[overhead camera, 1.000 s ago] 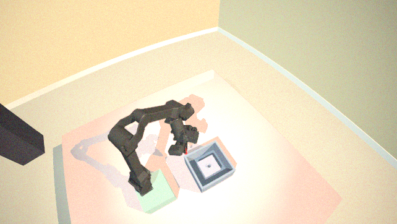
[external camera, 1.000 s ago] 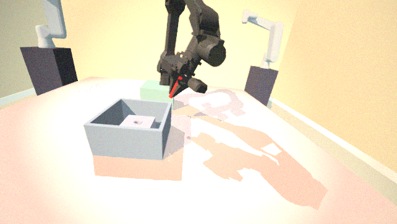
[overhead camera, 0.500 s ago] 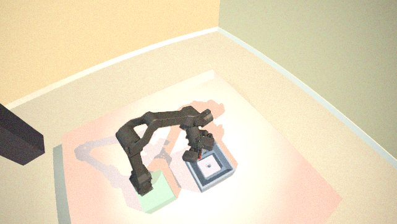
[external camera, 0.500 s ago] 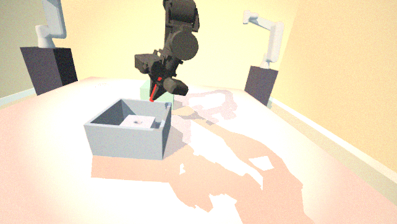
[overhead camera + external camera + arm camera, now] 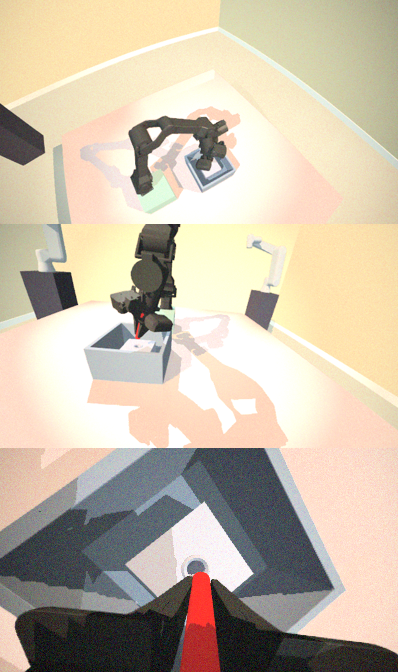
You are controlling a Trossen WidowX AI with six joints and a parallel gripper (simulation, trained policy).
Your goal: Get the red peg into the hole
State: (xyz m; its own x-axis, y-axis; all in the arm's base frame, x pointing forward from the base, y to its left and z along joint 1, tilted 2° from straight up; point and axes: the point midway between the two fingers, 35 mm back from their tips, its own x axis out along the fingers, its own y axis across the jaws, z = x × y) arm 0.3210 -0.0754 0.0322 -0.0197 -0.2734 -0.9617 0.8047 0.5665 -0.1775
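Now: gripper tip 10 mm to the right of the red peg and 30 mm below it. Round my gripper tip: grey box (70 mm below).
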